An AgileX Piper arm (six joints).
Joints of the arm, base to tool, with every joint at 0 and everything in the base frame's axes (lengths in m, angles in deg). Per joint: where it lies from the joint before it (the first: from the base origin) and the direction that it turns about. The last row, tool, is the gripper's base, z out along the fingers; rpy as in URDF.
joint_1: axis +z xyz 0 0 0.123
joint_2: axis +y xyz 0 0 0
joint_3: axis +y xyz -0.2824 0 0.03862
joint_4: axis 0.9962 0 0.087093 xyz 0.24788 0 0.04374
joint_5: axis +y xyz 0 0 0
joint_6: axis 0.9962 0 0.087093 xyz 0.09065 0 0.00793
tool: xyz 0 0 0 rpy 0 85.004 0
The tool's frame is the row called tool.
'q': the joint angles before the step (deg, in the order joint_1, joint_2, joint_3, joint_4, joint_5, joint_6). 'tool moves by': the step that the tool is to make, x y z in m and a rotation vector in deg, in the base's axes. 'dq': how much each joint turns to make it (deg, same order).
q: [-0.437 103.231 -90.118 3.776 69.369 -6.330]
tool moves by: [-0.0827 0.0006 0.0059 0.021 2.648 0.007]
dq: [-0.007 -16.087 18.642 0.001 0.094 -0.008]
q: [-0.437 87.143 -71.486 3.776 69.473 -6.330]
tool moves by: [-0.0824 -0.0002 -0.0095 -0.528 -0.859 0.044]
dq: [-0.008 -16.823 17.884 -0.495 -1.924 -0.074]
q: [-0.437 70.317 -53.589 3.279 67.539 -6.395]
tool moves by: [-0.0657 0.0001 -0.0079 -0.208 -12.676 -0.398]
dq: [-0.025 -18.732 14.200 -0.005 -8.154 -0.091]
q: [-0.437 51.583 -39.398 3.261 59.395 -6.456]
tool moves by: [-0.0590 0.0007 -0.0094 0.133 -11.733 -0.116]
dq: [0.060 -19.360 9.436 0.185 -1.815 0.072]
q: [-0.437 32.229 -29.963 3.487 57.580 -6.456]
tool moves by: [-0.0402 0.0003 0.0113 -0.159 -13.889 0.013]
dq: [-0.094 -15.230 0.983 0.034 0.364 -0.107]
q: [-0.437 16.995 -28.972 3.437 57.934 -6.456]
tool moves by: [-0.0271 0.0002 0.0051 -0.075 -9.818 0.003]
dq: [0.010 -9.863 -0.006 -0.009 0.050 0.010]
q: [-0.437 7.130 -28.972 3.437 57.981 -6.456]
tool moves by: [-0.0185 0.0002 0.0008 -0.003 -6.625 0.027]
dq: [0.009 -6.630 0.001 0.044 0.004 0.010]
